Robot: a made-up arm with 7 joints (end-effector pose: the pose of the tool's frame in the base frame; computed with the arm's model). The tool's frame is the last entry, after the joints. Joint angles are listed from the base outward.
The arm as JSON. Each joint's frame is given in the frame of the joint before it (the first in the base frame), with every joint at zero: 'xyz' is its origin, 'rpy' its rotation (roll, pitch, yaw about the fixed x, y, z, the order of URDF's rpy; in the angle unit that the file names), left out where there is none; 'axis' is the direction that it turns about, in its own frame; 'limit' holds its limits. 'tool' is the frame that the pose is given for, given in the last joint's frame.
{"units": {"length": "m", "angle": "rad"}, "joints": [
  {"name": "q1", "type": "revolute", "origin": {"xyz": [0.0, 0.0, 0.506]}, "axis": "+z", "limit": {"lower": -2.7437, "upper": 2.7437}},
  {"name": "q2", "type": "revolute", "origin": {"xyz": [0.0, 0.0, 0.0], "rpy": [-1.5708, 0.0, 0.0]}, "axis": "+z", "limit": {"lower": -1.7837, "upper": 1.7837}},
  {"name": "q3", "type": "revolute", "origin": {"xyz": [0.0, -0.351, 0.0], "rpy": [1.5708, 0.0, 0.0]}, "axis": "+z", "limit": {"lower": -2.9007, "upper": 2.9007}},
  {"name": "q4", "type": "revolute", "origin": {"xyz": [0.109, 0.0, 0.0], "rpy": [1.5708, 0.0, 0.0]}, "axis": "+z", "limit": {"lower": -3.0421, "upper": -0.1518}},
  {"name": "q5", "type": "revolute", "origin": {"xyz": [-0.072, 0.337, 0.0], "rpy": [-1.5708, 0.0, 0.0]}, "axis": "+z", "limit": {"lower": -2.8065, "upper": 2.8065}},
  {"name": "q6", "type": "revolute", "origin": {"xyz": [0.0, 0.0, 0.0], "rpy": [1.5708, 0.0, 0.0]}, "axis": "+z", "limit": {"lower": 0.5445, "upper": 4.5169}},
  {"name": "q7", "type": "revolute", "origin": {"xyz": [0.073, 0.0, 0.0], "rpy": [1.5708, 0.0, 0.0]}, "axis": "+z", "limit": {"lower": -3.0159, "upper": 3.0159}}
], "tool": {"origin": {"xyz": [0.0, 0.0, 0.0]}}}
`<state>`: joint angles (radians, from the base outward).
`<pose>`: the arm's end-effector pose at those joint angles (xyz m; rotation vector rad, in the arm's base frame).
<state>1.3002 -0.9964 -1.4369 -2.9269 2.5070 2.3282 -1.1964</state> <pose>0.2221 -0.0411 0.4936 -0.8077 1.1782 -0.0374</pose>
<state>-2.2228 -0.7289 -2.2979 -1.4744 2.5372 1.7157 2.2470</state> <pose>0.0389 0.6727 0.6153 -0.0799 -0.6372 -2.1256</pose>
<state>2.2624 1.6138 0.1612 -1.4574 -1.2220 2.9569 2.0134</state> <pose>-0.4047 0.2721 0.0559 -2.3396 -2.0884 -0.0199</pose>
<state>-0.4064 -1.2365 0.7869 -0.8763 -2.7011 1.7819 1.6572</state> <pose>-0.3797 0.4657 0.9744 -1.5148 -0.7714 2.1977</pose>
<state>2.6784 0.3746 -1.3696 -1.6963 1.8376 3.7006 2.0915</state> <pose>0.0451 0.4420 0.8406 -0.3114 1.7062 0.7621</pose>
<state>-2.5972 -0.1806 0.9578 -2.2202 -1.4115 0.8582 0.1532</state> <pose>-0.0490 -0.4381 0.7229 0.7905 -1.3875 -2.2109</pose>
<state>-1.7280 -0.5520 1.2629 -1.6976 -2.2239 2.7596 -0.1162</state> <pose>0.4776 0.0227 0.8402 0.5397 1.0434 -0.2902</pose>
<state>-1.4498 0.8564 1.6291 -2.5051 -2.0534 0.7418 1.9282</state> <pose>0.4264 -0.0381 0.5526 1.3115 -0.8995 0.9039</pose>
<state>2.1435 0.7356 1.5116 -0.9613 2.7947 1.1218 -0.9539</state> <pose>-0.5667 0.1760 0.9912 0.5916 1.0316 2.0600</pose>
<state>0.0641 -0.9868 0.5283 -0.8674 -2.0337 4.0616 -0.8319</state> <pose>-0.3612 0.1565 1.0118 -1.2796 0.3046 0.4538</pose>
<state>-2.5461 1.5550 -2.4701 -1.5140 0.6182 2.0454 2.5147</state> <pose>-0.5537 -0.0142 0.9205 -1.4540 0.4273 0.1699</pose>
